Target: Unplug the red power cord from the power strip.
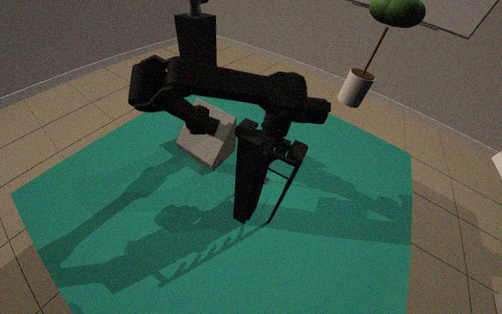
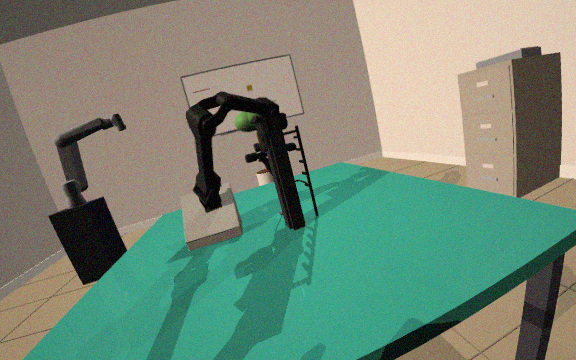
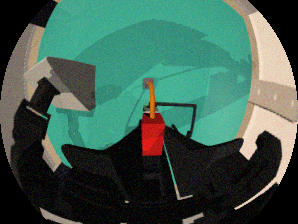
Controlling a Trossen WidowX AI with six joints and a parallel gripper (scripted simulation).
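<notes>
Right now my gripper tip is 30 mm to the left of the red plug.
</notes>
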